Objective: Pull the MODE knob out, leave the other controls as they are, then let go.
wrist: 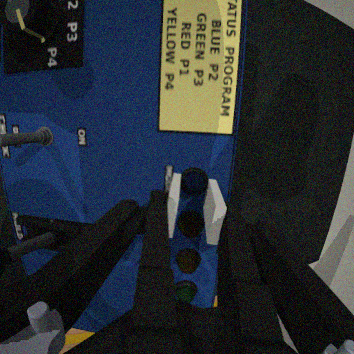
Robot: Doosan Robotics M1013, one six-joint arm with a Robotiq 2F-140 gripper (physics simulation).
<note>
I see my gripper and a blue control box.
</note>
